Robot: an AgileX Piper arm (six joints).
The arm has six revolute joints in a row. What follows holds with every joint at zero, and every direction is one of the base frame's.
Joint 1 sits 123 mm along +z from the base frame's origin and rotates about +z.
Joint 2 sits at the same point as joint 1 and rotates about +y.
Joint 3 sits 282.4 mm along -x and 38.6 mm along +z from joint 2 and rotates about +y.
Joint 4 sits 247.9 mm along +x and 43.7 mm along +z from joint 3 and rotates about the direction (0.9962, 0, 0.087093).
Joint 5 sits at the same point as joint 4 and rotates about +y.
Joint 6 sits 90.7 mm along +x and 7.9 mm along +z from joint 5 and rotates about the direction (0.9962, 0, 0.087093).
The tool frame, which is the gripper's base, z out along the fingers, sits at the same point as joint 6; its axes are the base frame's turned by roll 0, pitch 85.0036 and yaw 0 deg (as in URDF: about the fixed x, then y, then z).
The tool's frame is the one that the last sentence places.
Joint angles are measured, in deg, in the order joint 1, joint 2, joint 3, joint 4, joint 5, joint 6. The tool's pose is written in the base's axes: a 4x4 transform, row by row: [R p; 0 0 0 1], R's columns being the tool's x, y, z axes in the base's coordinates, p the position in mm. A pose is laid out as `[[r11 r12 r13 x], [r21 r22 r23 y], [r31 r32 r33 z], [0 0 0 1]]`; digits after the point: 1 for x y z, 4 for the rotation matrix.
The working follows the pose.
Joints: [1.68, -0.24, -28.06, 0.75, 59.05, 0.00]
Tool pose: [[-0.4345 -0.0365 0.8999 -3.1], [-0.0060 0.9993 0.0376 0.9], [-0.9006 0.0109 -0.4344 276.8], [0 0 0 1]]
Where each joint sits with the arm in this pose, in the base's axes (m; each line is computed from the numbers above, not from the rounded line before):
joint 1: 0.0000 0.0000 0.1230
joint 2: 0.0000 0.0000 0.1230
joint 3: -0.2824 -0.0083 0.1604
joint 4: -0.0850 -0.0025 0.3164
joint 5: -0.0850 -0.0025 0.3164
joint 6: -0.0031 0.0009 0.2768
the tool: -0.0031 0.0009 0.2768

